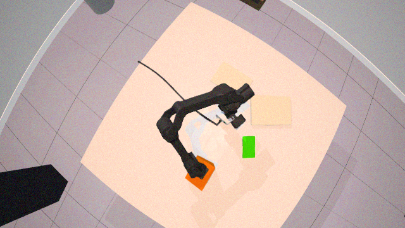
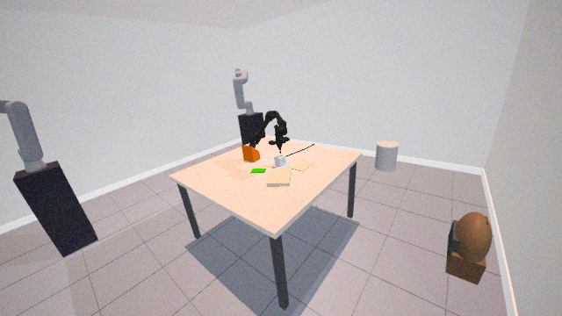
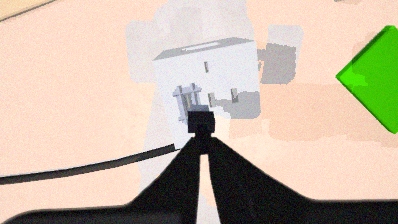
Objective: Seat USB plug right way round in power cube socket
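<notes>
Now: the black USB plug 2 cm below my gripper tip. Also, from my gripper tip: tan flat pad (19 cm ahead, 13 cm below, 6 cm to the left); then thick tan block (23 cm to the right, 17 cm ahead, 12 cm below); then green block (22 cm to the right, 13 cm below, 8 cm behind).
</notes>
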